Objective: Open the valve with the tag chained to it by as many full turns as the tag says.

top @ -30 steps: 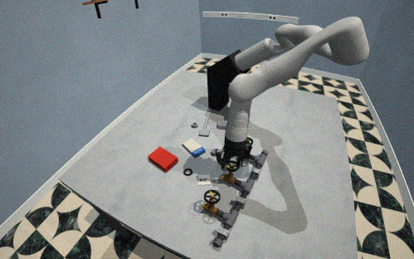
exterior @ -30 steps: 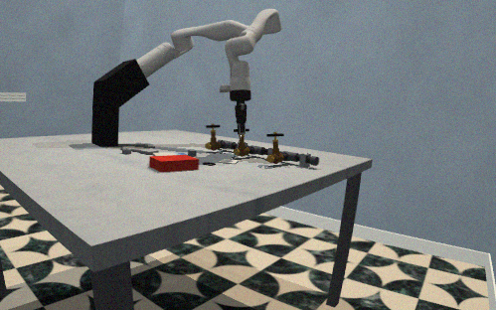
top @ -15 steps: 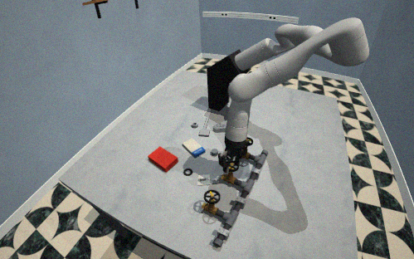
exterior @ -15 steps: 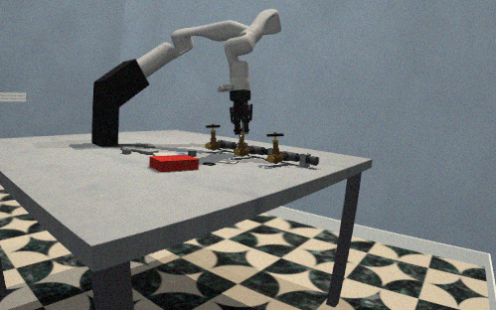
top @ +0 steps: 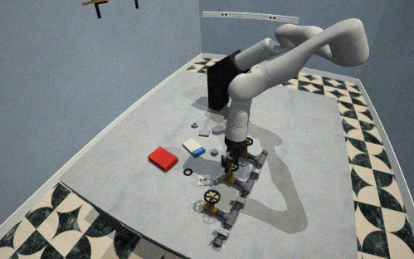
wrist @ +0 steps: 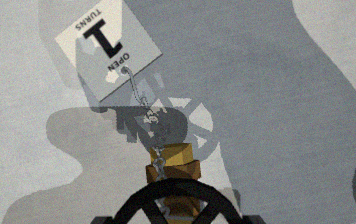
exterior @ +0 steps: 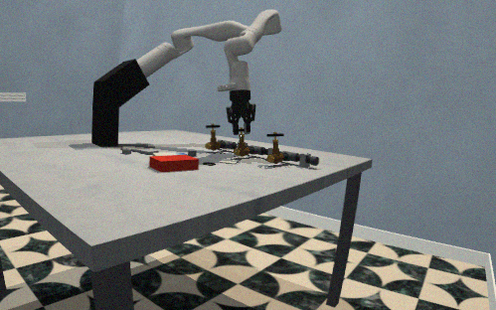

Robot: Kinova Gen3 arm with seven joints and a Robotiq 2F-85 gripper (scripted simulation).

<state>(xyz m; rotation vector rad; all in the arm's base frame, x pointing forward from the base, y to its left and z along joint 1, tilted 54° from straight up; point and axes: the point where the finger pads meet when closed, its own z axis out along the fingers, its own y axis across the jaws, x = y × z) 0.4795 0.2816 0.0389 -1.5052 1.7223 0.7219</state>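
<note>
Right now my hand is 10 cm above the white tag, 9 cm to the left of it and 5 cm short of it. Round my hand: red box 32 cm to the right, 8 cm below, 6 cm ahead; small grey cylinder 14 cm to the right, 10 cm behind, 9 cm below; white-and-blue box 24 cm to the right, 9 cm below, 8 cm behind.
</note>
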